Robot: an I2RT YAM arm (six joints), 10 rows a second.
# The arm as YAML. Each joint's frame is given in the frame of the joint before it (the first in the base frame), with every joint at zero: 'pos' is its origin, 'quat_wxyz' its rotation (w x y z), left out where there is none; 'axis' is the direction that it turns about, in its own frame. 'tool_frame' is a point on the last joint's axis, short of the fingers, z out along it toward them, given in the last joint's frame.
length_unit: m
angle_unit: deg
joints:
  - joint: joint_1
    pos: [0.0, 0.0, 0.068]
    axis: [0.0, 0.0, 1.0]
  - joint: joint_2
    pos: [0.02, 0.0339, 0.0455]
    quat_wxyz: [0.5, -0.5, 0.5, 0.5]
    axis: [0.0, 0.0, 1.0]
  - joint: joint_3
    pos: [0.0, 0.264, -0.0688]
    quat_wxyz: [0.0, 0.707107, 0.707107, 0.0]
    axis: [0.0, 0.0, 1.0]
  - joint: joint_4
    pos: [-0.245, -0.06, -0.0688]
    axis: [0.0, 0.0, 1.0]
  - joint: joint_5
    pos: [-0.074, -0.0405, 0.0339]
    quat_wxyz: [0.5, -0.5, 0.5, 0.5]
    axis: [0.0, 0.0, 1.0]
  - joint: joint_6
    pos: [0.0, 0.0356, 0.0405]
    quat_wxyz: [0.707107, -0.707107, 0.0, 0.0]
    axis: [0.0, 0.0, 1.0]
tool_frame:
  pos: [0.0, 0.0, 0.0]
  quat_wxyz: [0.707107, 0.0, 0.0, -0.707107]
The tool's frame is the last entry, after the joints.
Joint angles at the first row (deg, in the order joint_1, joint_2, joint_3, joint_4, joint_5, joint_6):
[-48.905 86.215 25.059 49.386 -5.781 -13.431]
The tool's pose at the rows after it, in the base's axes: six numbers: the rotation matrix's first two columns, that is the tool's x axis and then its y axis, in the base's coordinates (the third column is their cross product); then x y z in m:
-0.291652 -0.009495 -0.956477 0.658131 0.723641 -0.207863 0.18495 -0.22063 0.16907
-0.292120 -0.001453 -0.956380 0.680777 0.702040 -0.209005 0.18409 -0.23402 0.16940
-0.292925 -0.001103 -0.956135 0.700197 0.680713 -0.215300 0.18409 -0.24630 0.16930
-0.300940 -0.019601 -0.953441 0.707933 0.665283 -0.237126 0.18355 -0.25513 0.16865
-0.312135 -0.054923 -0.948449 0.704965 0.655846 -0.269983 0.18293 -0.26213 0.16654
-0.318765 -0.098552 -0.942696 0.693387 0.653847 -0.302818 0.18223 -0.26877 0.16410
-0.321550 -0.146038 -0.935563 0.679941 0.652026 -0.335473 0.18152 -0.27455 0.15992
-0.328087 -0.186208 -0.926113 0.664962 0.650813 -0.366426 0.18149 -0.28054 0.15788
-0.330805 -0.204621 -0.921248 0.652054 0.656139 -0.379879 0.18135 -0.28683 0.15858
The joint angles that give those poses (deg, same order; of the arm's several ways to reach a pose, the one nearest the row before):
[-50.741 87.854 26.677 49.298 -5.782 -13.475]
[-52.490 89.973 28.818 49.320 -5.694 -13.519]
[-53.845 92.180 30.851 49.822 -5.366 -13.781]
[-54.872 93.975 32.118 51.070 -5.344 -14.983]
[-55.745 95.941 32.862 53.473 -5.889 -16.884]
[-56.664 98.040 33.518 56.403 -7.333 -18.852]
[-57.496 100.509 33.934 60.160 -8.973 -20.731]
[-58.215 102.368 34.807 62.326 -10.523 -22.545]
[-58.959 103.262 36.075 62.280 -12.119 -23.442]

